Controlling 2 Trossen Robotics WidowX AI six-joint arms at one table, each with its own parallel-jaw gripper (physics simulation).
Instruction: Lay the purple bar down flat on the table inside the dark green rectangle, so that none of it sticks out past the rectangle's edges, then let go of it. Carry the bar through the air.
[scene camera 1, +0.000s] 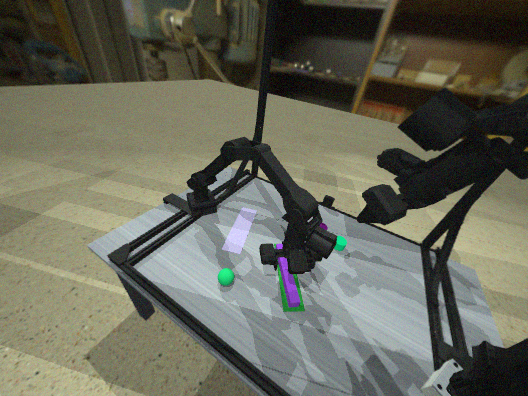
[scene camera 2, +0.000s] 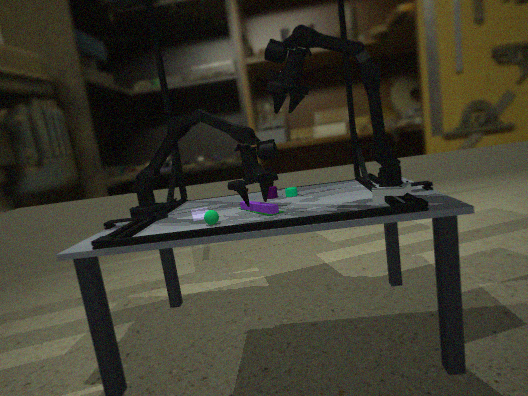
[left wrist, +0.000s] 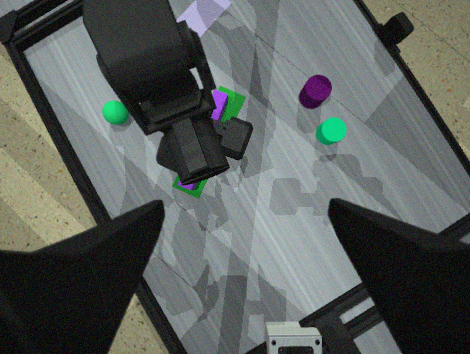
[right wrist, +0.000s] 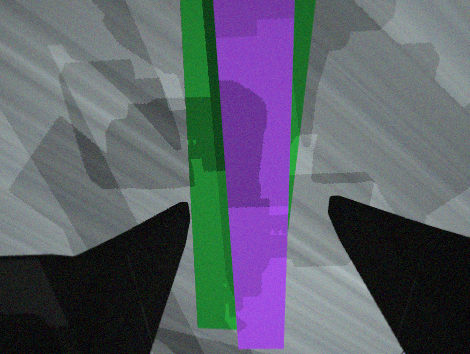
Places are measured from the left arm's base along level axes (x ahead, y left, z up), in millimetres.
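Where they show: left gripper, fingertip midpoint: (scene camera 1: 371, 215) (scene camera 2: 283, 113) (left wrist: 246, 206); right gripper, fingertip midpoint: (scene camera 1: 286, 268) (scene camera 2: 257, 204) (right wrist: 258, 207); left arm's base, link origin: (scene camera 2: 391, 184); right arm's base, link origin: (scene camera 1: 201, 197) (scene camera 2: 147, 205).
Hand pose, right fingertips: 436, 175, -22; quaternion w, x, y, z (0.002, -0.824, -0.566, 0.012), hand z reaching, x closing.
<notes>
Things, the pixels of their top centre, and the offset from my right fingertips, as dx, dy, dz. "*": a spot on its surface instead.
- purple bar, top centre: (right wrist: 258, 202) (left wrist: 202, 139) (scene camera 1: 286, 269) (scene camera 2: 257, 203) -5, +1, +4
- purple cylinder, top centre: (left wrist: 318, 87) (scene camera 1: 321, 226) (scene camera 2: 270, 187) +93, -232, +21
- green cylinder, top centre: (left wrist: 334, 129) (scene camera 1: 340, 240) (scene camera 2: 290, 188) +12, -265, +7
- green ball, top centre: (left wrist: 108, 108) (scene camera 1: 226, 272) (scene camera 2: 210, 210) +55, +187, +24
- pale lavender strip, surface spot: (left wrist: 206, 15) * +290, -1, -24
The purple bar (scene camera 1: 290, 287) (scene camera 2: 262, 207) (left wrist: 219, 106) (right wrist: 277, 125) lies flat over the dark green rectangle (scene camera 1: 294, 309) (left wrist: 234, 104) (right wrist: 207, 250), roughly along it. Green shows beyond its near end in scene camera 1. In the right wrist view its lower end overlaps the rectangle's lower and right edges; its height makes it hard to tell whether it sticks out. My right gripper (scene camera 2: 257, 202) (right wrist: 258, 207) is open just above the bar, fingers apart on either side and not touching it. My left gripper (scene camera 2: 284, 111) (left wrist: 246, 206) is open and empty, high above the table.
A purple cylinder (scene camera 1: 324, 227) (scene camera 2: 272, 192) (left wrist: 316, 91) and a green cylinder (scene camera 1: 341, 243) (scene camera 2: 291, 192) (left wrist: 332, 131) stand behind the bar. A green ball (scene camera 1: 226, 277) (scene camera 2: 211, 217) (left wrist: 115, 112) and a pale lavender strip (scene camera 1: 240, 231) (scene camera 2: 199, 214) (left wrist: 206, 15) lie to the left in scene camera 1.
</notes>
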